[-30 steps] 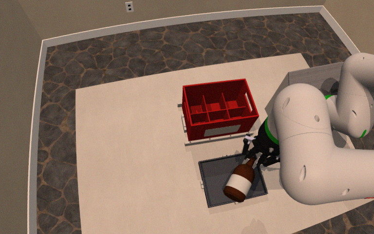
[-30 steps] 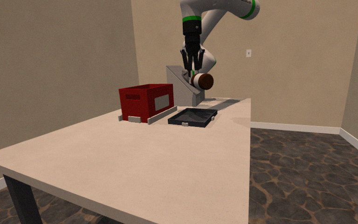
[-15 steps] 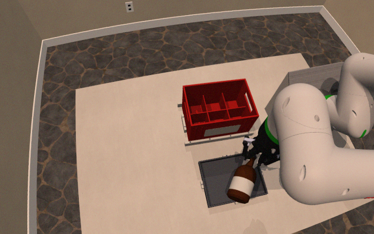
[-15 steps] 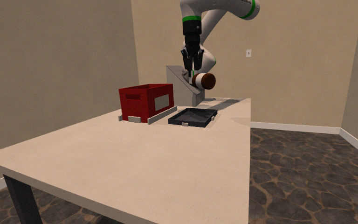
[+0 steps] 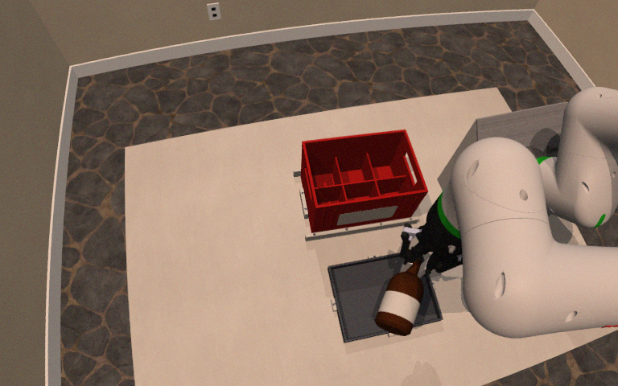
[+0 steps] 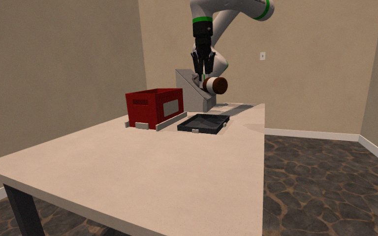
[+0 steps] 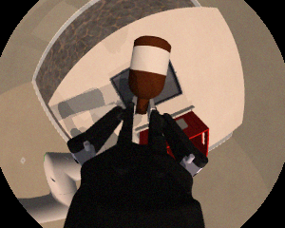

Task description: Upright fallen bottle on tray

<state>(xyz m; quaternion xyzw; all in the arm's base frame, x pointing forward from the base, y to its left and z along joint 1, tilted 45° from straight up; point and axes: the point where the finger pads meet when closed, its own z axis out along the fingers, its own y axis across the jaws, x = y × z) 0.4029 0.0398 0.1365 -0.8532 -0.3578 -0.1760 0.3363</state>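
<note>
Right now the brown bottle is 4 cm ahead of my hand, 4 cm to the left of it and 2 cm below it. Round my hand: red crate 1 cm behind, 27 cm to the right, 14 cm below; dark grey tray 2 cm ahead, 21 cm below.
</note>
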